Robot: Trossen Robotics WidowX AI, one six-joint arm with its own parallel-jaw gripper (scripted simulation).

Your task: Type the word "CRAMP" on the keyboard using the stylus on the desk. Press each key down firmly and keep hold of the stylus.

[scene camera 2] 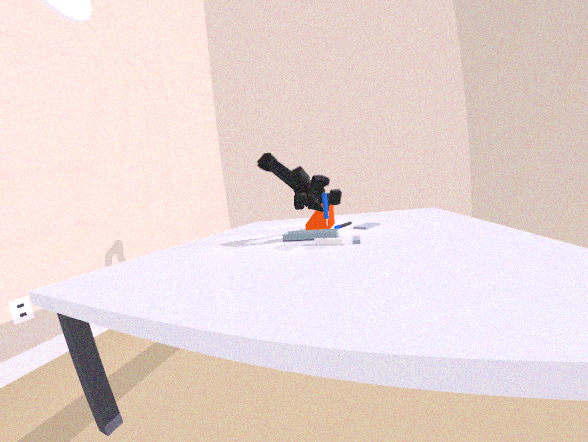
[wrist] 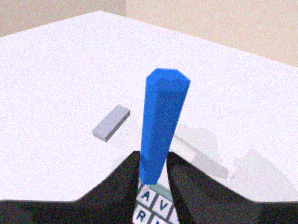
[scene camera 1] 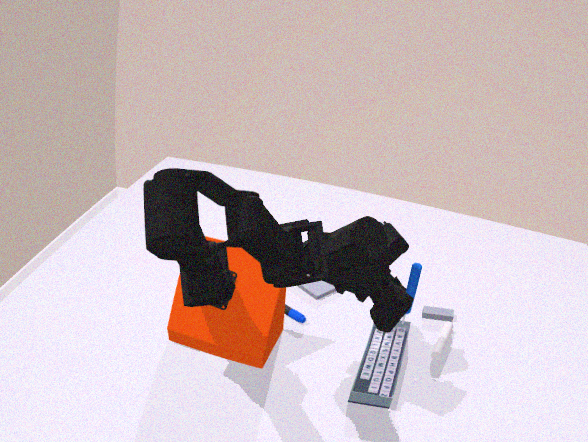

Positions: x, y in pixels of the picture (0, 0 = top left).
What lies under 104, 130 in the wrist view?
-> A grey block.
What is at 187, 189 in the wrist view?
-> My gripper.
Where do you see a stylus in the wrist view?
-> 166, 89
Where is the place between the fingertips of my gripper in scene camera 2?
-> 325, 210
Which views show my gripper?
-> Scene camera 2, the wrist view and scene camera 1: all of them.
